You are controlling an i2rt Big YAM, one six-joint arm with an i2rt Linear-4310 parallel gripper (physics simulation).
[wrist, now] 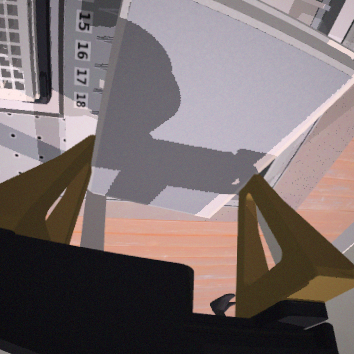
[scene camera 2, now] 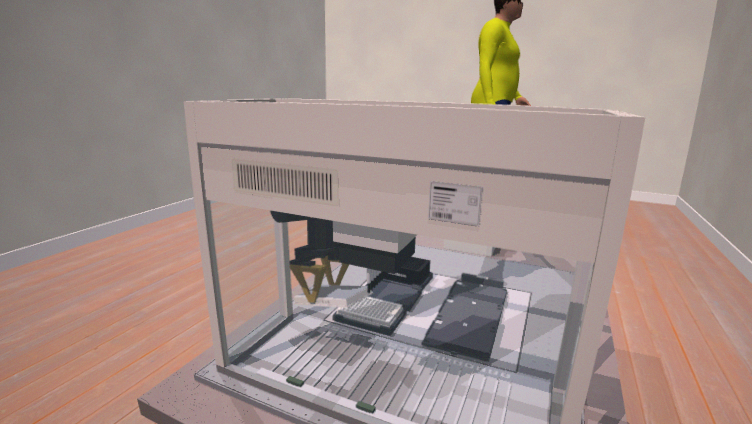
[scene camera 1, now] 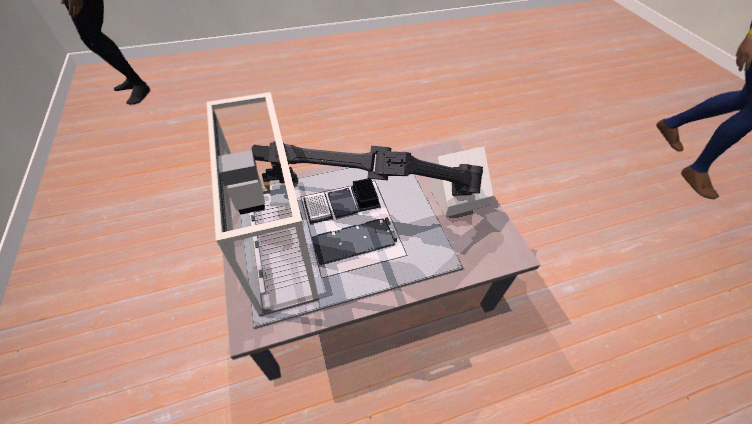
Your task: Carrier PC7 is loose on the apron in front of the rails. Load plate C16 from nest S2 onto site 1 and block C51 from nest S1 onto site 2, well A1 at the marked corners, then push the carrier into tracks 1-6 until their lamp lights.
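Places are measured from the arm's base along level axes (x ahead, y left, z up), in centimetres.
Pixels of known places: gripper, fingertip midpoint: [wrist: 172, 158] [scene camera 2: 323, 296] [scene camera 1: 280, 192].
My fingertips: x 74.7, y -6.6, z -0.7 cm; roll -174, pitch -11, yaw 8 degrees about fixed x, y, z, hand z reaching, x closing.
Observation:
Ahead of a thing's pixels: the offset from my fingertips to its top centre. Level surfaces: height alone.
My gripper [scene camera 1: 277, 177] [scene camera 2: 315, 295] [wrist: 172, 158] hangs at the far end of the white enclosure [scene camera 1: 244, 231] [scene camera 2: 410, 131], beside its corner post. In the wrist view a flat grey slab @[dx -0.1, dy +2.2, dz +3.5 cm] [wrist: 228, 88] with a pale rim spans the gap between the fingers, and its edges meet both fingertips. The dark carrier @[dx -26.8, dy +21.2, dz -8.2 cm] [scene camera 1: 352, 240] [scene camera 2: 465, 321] lies bare on the apron in front of the rails [scene camera 1: 281, 263] [scene camera 2: 368, 379]. In the nests stand a white well plate @[dx -14.0, dy +1.9, dz -8.6 cm] [scene camera 1: 317, 206] [scene camera 2: 369, 312] [wrist: 14, 53], a flat dark piece [scene camera 1: 341, 202] [scene camera 2: 395, 291] and a black block @[dx -35.3, dy -1.0, dz -5.9 cm] [scene camera 1: 365, 193]. Their labels are too small to read.
The arm stretches level across the table @[dz -12.5 cm] [scene camera 1: 500, 247] from its pedestal [scene camera 1: 452, 203]. A grey head box [scene camera 1: 239, 179] [scene camera 2: 368, 237] hangs inside the enclosure next to my wrist. Track labels 15 to 18 show in the wrist view. People walk on the floor [scene camera 1: 721, 131] [scene camera 2: 497, 57].

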